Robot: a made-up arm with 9 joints. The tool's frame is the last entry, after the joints.
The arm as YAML. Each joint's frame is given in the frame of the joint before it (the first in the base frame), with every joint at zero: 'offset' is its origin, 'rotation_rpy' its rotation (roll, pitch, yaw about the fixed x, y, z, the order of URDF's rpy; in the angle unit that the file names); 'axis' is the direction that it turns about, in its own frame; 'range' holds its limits. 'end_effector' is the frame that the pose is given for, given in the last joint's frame.
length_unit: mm
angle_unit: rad
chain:
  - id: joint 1
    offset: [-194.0, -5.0, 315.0]
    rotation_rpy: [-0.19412, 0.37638, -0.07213]
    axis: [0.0, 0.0, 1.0]
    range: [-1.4, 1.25]
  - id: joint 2
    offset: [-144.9, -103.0, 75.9]
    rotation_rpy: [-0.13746, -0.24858, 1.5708]
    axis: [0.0, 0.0, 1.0]
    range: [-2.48, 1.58]
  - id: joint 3
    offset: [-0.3, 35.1, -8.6]
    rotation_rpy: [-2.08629, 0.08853, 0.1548]
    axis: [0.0, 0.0, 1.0]
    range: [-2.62, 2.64]
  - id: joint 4
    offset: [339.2, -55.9, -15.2]
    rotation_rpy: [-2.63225, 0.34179, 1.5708]
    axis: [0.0, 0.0, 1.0]
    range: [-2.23, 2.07]
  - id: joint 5
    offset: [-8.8, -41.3, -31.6]
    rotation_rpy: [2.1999, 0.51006, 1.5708]
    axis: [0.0, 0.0, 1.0]
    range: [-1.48, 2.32]
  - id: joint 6
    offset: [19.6, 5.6, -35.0]
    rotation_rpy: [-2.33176, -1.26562, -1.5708]
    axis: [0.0, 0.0, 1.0]
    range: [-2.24, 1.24]
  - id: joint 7
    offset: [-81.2, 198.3, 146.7]
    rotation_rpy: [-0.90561, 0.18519, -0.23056]
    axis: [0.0, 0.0, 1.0]
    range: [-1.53, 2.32]
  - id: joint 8
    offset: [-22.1, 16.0, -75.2]
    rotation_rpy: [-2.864, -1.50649, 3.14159]
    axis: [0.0, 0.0, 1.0]
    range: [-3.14, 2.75]
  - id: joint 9
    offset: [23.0, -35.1, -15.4]
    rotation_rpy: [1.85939, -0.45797, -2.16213]
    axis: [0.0, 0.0, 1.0]
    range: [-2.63, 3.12]
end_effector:
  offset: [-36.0, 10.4, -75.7]
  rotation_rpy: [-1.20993, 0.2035, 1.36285]
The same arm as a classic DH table. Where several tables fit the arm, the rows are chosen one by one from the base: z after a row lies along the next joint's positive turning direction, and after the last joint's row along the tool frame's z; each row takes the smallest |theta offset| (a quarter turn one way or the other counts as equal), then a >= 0, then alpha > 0; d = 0 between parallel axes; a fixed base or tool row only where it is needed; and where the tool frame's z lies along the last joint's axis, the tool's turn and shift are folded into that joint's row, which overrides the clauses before.
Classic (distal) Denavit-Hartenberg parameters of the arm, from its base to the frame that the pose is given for. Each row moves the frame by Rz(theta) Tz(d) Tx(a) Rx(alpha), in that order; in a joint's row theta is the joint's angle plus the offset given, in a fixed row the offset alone. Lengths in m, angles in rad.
base (fixed): a -0.0744; alpha -0.4214; d 0.7149; theta_offset -1.1518
joint 1: a -0.0758; alpha 0.2834; d -0.9145; theta_offset 0.6045
joint 2: a -0.0068; alpha 2.0841; d 0.5859; theta_offset -0.8709
joint 3: a -0.2225; alpha -2.5367; d -0.3548; theta_offset -0.9287
joint 4: a 0.0419; alpha -2.1101; d -0.4892; theta_offset -1.2819
joint 5: a -0.0173; alpha -1.7795; d -0.0263; theta_offset 0.2282
joint 6: a 0.148; alpha 0.919; d 0.0395; theta_offset 1.4211
joint 7: a 0.0215; alpha -1.6326; d 0.1207; theta_offset -1.0589
joint 8: a -0.0212; alpha -1.8289; d -0.0081; theta_offset -0.4432
joint 9: a -0.0001; alpha -1.2177; d -0.127; theta_offset -1.3799
tool (fixed): a 0; alpha 0; d 0.0399; theta_offset 0.2171
Joint limits (rad, base to tool): -1.4..1.25 -2.48..1.58 -2.62..2.64 -2.23..2.07 -1.48..2.32 -2.24..1.24 -1.53..2.32 -3.14..2.75 -2.63..3.12

